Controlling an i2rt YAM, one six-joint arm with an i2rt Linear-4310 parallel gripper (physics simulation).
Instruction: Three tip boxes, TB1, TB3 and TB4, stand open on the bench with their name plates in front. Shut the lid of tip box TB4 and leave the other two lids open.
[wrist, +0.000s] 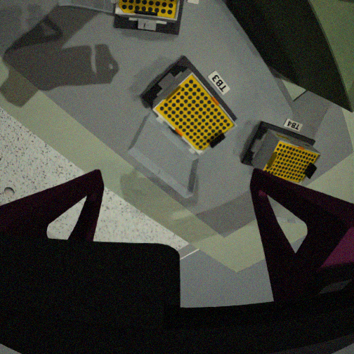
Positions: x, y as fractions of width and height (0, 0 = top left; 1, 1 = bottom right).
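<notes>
There is a grey mat (0.28, 0.21) that I can see, and with it my own gripper (0.50, 0.50).
</notes>
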